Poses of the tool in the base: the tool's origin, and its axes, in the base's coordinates. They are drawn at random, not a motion.
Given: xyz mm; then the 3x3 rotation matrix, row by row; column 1 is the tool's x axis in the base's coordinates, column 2 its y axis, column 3 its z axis. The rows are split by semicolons.
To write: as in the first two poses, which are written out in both.
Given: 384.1, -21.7, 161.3; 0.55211, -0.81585, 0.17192; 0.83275, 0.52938, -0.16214; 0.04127, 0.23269, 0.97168
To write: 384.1, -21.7, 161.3, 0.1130, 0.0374, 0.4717, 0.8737
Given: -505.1, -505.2, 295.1; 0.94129, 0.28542, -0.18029; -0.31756, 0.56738, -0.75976; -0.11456, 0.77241, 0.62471
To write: -505.1, -505.2, 295.1, 0.4328, -0.0186, -0.1703, 0.8851
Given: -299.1, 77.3, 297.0; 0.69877, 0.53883, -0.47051; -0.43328, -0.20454, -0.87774; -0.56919, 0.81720, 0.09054
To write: -299.1, 77.3, 297.0, 0.6732, 0.0392, -0.3861, 0.6294
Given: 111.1, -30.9, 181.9; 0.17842, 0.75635, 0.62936; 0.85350, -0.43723, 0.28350; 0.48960, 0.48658, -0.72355
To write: 111.1, -30.9, 181.9, 0.7647, 0.5263, 0.3658, 0.0664
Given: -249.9, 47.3, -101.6; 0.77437, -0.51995, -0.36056; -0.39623, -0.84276, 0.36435; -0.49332, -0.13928, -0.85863
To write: -249.9, 47.3, -101.6, -0.9322, 0.2457, 0.2290, 0.1351
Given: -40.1, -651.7, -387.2; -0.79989, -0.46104, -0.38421; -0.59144, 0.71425, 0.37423; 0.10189, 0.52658, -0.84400
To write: -40.1, -651.7, -387.2, 0.2872, -0.9163, -0.2458, 0.1326
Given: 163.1, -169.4, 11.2; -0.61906, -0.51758, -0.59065; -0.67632, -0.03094, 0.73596; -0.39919, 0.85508, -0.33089
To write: 163.1, -169.4, 11.2, 0.4309, -0.6926, -0.5743, 0.0691
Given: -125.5, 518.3, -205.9; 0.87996, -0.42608, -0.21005; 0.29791, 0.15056, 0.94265; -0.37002, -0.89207, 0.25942
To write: -125.5, 518.3, -205.9, -0.6062, 0.0529, 0.2392, 0.7566
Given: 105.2, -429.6, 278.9; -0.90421, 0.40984, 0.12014; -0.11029, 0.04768, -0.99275; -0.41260, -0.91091, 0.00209
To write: 105.2, -429.6, 278.9, 0.1073, 0.6982, -0.6817, 0.1908
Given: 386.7, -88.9, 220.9; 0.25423, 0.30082, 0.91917; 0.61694, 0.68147, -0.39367; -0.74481, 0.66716, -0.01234
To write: 386.7, -88.9, 220.9, 0.3825, 0.5999, 0.1140, 0.6934
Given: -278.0, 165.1, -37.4; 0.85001, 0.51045, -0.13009; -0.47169, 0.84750, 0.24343; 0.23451, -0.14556, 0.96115
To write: -278.0, 165.1, -37.4, -0.1017, -0.0953, -0.2567, 0.9564
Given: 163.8, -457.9, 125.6; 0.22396, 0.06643, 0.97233; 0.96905, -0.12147, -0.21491; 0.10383, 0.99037, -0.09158
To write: 163.8, -457.9, 125.6, 0.5994, 0.4319, 0.4489, 0.5027
